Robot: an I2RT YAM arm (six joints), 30 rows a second.
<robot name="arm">
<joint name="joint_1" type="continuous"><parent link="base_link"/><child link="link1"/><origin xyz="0 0 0.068" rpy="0 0 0"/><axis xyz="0 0 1"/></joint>
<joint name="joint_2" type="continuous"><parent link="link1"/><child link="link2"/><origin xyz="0.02 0.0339 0.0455" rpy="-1.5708 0 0"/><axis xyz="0 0 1"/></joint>
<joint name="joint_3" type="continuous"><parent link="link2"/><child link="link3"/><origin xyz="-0.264 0 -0.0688" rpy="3.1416 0 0"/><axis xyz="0 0 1"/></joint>
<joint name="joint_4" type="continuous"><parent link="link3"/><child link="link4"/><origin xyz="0.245 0.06 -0.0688" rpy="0 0 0"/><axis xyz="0 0 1"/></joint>
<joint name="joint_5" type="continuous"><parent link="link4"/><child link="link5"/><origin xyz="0.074 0.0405 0.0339" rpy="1.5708 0 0"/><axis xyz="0 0 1"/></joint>
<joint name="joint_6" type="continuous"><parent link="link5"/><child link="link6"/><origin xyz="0.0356 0 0.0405" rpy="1.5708 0 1.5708"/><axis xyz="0 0 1"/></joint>
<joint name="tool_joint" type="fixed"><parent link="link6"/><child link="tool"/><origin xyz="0 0 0" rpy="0 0 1.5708"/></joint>
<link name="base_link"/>
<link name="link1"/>
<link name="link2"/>
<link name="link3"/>
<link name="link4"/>
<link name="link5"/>
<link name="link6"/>
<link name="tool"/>
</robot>
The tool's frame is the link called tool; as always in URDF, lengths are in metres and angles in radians. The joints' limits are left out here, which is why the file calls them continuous.
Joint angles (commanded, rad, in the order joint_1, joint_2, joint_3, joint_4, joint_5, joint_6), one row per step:
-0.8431, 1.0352, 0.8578, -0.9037, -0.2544, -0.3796
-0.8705, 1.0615, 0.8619, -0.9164, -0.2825, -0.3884
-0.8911, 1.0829, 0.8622, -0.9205, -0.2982, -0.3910
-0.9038, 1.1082, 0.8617, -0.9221, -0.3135, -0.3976
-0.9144, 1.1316, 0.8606, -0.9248, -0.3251, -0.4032
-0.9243, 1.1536, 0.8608, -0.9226, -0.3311, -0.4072
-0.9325, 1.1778, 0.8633, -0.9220, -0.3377, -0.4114
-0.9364, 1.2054, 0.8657, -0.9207, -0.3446, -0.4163
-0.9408, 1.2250, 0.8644, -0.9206, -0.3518, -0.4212
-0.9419, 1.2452, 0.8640, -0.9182, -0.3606, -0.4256
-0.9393, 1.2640, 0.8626, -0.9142, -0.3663, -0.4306
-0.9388, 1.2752, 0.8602, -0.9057, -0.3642, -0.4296
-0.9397, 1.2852, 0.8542, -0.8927, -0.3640, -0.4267
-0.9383, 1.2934, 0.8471, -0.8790, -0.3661, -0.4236
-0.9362, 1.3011, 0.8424, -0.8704, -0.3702, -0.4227
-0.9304, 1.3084, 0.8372, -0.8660, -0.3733, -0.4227
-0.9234, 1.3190, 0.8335, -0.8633, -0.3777, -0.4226
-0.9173, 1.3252, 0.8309, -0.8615, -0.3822, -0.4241
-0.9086, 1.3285, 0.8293, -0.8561, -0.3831, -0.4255
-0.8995, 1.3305, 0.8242, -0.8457, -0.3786, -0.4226
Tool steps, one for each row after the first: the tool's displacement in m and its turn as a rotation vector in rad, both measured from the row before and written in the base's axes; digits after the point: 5 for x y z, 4 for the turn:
-0.00118, -0.00509, -0.00361, 0.0385, 0.0053, -0.0071
-0.00086, -0.00434, -0.00364, 0.0272, 0.0054, -0.0116
0.00056, -0.00384, -0.00450, 0.0270, 0.0069, -0.0008
0.00037, -0.00326, -0.00448, 0.0254, 0.0088, -0.0013
0.00050, -0.00360, -0.00377, 0.0171, 0.0077, -0.0042
0.00091, -0.00364, -0.00364, 0.0187, 0.0079, -0.0022
0.00179, -0.00340, -0.00437, 0.0209, 0.0091, 0.0027
0.00073, -0.00215, -0.00402, 0.0187, 0.0069, 0.0021
0.00150, -0.00196, -0.00383, 0.0178, 0.0039, 0.0053
0.00191, -0.00135, -0.00388, 0.0142, 0.0050, 0.0086
0.00105, -0.00137, -0.00267, 0.0033, 0.0047, -0.0009
0.00072, -0.00133, -0.00329, 0.0035, 0.0020, -0.0036
0.00097, -0.00069, -0.00320, 0.0038, -0.0006, -0.0009
0.00099, -0.00034, -0.00256, 0.0058, -0.0009, 0.0023
0.00125, 0.00064, -0.00273, 0.0083, 0.0024, 0.0065
0.00168, 0.00059, -0.00302, 0.0119, 0.0035, 0.0079
0.00133, 0.00074, -0.00185, 0.0076, 0.0006, 0.0084
0.00184, 0.00084, -0.00096, -0.0004, -0.0011, 0.0102
0.00166, 0.00094, -0.00159, -0.0041, 0.0016, 0.0055

